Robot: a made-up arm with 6 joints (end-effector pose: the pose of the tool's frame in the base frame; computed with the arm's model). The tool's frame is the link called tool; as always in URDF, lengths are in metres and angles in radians.
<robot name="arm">
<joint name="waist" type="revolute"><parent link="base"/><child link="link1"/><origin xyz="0.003 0.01 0.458" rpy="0 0 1.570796"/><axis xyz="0 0 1"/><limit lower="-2.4" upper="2.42"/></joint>
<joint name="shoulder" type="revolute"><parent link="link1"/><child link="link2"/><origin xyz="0 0.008 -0.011" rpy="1.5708 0 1.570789"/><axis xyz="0 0 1"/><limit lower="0.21" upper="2.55"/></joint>
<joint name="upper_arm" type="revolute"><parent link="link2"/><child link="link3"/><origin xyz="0.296 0.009 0.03" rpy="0 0 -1.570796"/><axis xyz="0 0 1"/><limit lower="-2.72" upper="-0.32"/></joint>
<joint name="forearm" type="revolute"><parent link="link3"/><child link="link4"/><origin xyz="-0.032 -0.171 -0.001" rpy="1.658 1.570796 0"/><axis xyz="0 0 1"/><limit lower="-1.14" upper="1.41"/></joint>
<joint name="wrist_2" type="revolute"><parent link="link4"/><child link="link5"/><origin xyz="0.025 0.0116 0.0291" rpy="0 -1.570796 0"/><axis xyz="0 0 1"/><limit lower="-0.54" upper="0.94"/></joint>
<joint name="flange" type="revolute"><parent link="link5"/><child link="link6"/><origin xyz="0.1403 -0.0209 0.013" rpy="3.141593 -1.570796 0"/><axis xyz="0 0 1"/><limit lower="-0.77" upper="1.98"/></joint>
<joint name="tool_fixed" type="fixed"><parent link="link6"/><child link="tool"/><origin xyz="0 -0.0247 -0.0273" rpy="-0.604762 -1.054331 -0.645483"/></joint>
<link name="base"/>
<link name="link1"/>
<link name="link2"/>
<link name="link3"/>
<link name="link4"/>
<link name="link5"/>
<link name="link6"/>
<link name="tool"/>
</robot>
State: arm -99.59 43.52 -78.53 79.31 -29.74 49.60
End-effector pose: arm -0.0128 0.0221 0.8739 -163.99 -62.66 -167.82
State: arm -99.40 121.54 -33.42 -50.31 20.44 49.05
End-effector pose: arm -0.0280 -0.1610 0.3849 -178.69 64.83 60.07
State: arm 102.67 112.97 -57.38 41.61 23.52 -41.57
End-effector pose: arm -0.1008 0.2713 0.4519 98.30 53.21 -165.13
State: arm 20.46 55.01 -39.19 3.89 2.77 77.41
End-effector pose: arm 0.1225 0.0985 0.6513 100.84 -7.54 41.52
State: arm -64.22 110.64 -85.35 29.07 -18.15 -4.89
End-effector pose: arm 0.1857 -0.3524 0.6390 44.60 10.91 -43.84
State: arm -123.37 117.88 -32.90 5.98 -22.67 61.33
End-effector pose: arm -0.1048 -0.2163 0.4161 107.54 37.90 -93.50
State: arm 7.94 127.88 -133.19 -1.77 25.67 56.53
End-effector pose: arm 0.4831 0.1132 0.6934 78.16 4.88 35.31
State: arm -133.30 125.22 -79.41 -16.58 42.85 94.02
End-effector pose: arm -0.2297 -0.2670 0.4452 117.98 60.17 -112.65
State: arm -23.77 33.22 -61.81 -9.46 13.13 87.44
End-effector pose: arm 0.0321 0.0393 0.7896 83.45 -38.00 1.68
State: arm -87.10 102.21 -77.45 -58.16 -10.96 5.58
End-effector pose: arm 0.0509 -0.3565 0.6550 -30.37 43.28 -75.36
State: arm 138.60 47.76 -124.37 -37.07 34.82 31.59
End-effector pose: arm 0.0987 -0.0528 0.9575 17.84 -35.06 143.51
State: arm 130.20 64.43 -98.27 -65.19 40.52 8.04
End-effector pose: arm -0.0218 0.1233 0.8877 -20.86 13.44 99.51
